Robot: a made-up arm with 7 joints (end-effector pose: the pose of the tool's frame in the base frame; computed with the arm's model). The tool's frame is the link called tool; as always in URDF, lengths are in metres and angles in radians.
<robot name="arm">
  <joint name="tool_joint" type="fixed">
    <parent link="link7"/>
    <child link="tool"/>
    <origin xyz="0 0 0" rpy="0 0 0"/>
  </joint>
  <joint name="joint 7" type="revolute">
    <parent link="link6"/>
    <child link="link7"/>
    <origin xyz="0 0 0" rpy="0 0 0"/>
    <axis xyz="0 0 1"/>
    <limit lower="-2.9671" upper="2.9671" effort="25" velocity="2.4"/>
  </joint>
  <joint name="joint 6" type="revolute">
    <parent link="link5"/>
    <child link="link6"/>
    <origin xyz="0 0 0" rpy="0 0 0"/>
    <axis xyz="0 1 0"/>
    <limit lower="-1.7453" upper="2.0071" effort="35" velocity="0.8"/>
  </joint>
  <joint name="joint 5" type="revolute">
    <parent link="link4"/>
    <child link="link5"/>
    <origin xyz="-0.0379 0 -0.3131" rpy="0 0 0"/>
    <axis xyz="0 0 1"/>
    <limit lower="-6.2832" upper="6.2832" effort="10" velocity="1"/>
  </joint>
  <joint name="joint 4" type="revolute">
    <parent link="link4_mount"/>
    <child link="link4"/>
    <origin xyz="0.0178 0 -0.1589" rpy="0 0 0"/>
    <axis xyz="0 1 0"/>
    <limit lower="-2.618" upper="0.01" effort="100" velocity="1.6"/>
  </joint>
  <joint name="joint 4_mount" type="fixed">
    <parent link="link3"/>
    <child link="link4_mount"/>
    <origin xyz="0.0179 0 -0.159" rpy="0 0 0"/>
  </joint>
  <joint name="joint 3" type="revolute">
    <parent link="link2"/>
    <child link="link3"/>
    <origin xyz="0 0 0" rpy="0 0 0"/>
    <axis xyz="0 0 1"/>
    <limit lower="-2.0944" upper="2.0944" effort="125" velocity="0.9"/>
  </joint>
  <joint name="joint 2" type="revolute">
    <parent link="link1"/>
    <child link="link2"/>
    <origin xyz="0 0 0" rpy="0 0 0"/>
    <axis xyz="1 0 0"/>
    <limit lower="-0.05" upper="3.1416" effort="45" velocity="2.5"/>
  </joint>
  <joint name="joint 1" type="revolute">
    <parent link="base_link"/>
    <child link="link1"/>
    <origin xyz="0 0 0" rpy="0 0 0"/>
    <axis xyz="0 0.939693 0.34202"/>
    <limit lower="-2.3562" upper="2.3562" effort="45" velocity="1.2"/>
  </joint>
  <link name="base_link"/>
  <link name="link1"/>
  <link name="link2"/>
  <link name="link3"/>
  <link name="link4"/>
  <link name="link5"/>
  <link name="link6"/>
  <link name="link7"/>
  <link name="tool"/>
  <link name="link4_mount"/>
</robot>
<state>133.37 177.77 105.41 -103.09 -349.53 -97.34 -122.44</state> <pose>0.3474 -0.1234 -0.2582 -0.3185 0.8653 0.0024 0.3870</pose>
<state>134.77 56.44 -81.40 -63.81 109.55 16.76 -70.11</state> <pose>-0.4366 -0.0771 0.3655 -0.4039 0.7484 0.2501 0.4629</pose>
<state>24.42 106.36 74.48 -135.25 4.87 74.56 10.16</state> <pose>0.1783 0.0593 0.2445 0.6909 -0.6239 -0.1322 0.3405</pose>
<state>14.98 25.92 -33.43 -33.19 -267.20 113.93 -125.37</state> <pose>-0.0156 0.1815 -0.5986 -0.7694 -0.0504 -0.3958 0.4989</pose>
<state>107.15 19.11 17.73 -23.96 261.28 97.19 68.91</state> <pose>-0.6284 0.0050 0.0722 0.5697 0.6442 -0.4541 0.2331</pose>
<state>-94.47 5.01 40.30 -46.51 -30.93 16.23 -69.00</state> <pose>0.5656 -0.0744 0.2127 0.5276 -0.6632 -0.2935 0.4424</pose>
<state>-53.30 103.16 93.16 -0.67 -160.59 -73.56 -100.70</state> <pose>0.0591 0.6044 0.1730 -0.5921 -0.2532 0.7579 0.1041</pose>
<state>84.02 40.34 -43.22 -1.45 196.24 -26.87 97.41</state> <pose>-0.5902 0.2255 0.0118 -0.4632 0.7154 -0.4368 0.2879</pose>
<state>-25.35 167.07 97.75 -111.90 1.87 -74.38 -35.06</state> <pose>-0.2049 -0.2565 0.2528 -0.1281 -0.1551 0.3152 0.9275</pose>
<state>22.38 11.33 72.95 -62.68 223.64 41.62 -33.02</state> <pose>-0.1223 0.3728 -0.4234 0.4325 0.6962 -0.4155 0.3945</pose>
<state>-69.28 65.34 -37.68 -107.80 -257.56 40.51 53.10</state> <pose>0.4070 -0.0141 0.1421 -0.5110 -0.2909 -0.0448 0.8076</pose>
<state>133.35 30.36 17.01 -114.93 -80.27 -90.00 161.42</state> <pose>-0.3650 0.1611 -0.0443 -0.3214 0.4024 0.5561 0.6523</pose>
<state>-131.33 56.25 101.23 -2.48 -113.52 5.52 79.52</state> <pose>0.3794 0.2467 0.4418 -0.3212 -0.8406 0.3622 0.2428</pose>
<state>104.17 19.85 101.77 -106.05 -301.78 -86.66 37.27</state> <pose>-0.2431 0.2727 0.2423 0.3547 -0.8000 -0.4084 0.2596</pose>
